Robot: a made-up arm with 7 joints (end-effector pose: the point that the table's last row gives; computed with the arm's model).
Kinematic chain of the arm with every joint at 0, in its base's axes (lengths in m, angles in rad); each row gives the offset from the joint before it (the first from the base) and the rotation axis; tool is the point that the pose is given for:
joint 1: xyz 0 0 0.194 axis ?
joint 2: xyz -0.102 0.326 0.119 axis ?
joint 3: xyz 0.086 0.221 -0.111 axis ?
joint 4: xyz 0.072 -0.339 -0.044 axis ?
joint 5: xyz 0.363 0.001 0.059 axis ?
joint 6: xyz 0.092 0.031 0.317 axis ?
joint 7: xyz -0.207 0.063 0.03 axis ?
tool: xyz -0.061 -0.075 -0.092
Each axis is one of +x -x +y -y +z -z.
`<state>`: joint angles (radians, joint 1 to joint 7).
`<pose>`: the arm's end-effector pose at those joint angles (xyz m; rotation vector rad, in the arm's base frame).
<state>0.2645 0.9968 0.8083 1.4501 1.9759 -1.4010 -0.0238</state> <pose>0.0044 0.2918 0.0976 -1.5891 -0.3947 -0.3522</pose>
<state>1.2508 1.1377 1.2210 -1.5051 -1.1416 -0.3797 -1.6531</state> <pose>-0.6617 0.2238 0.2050 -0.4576 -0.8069 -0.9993</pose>
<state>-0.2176 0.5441 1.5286 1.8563 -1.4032 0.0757 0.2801</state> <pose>-0.5470 0.5367 0.6729 0.0180 -1.0730 -0.2129</pose>
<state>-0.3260 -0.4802 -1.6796 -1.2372 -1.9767 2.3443 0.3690</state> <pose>0.7027 0.5651 0.5448 -1.2906 -0.0896 0.9377</pose>
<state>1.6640 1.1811 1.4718 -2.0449 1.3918 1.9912 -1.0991</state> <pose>-0.4981 -0.2083 -0.2732 0.9414 2.7478 0.7119</pose>
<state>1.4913 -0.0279 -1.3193 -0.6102 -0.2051 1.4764 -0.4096</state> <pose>0.5275 0.2416 -0.6872 2.0151 -1.2639 -1.5233</pose>
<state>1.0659 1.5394 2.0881 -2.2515 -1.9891 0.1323 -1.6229</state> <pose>-0.5097 0.8630 -0.4295 -1.0959 -1.8625 -1.5950</pose>
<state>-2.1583 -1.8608 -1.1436 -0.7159 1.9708 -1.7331 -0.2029</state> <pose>0.2169 -0.7203 0.4647 0.5214 -0.6985 -0.5936</pose>
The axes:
joint 1: -x
joint 2: +y
joint 3: -z
joint 4: -y
joint 5: -x
joint 6: -x
joint 7: -z

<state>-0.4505 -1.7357 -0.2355 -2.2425 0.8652 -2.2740 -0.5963</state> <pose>0.3302 0.3339 0.7552 1.6480 -0.0389 0.0988</pose>
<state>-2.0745 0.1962 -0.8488 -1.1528 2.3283 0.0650 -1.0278</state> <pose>0.0551 0.0883 0.8214 -1.4058 -0.9983 1.2838</pose>
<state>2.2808 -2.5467 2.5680 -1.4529 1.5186 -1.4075 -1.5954</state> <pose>0.1702 0.0532 -0.5319 0.6807 0.3304 2.1867</pose>
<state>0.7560 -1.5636 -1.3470 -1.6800 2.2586 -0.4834 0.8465</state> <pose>0.1821 0.4981 0.2047 2.2803 0.8689 -0.3730</pose>
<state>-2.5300 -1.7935 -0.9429 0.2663 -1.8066 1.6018 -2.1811</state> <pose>-0.1844 -0.9702 -0.2538 -0.7995 -1.3889 0.2041</pose>
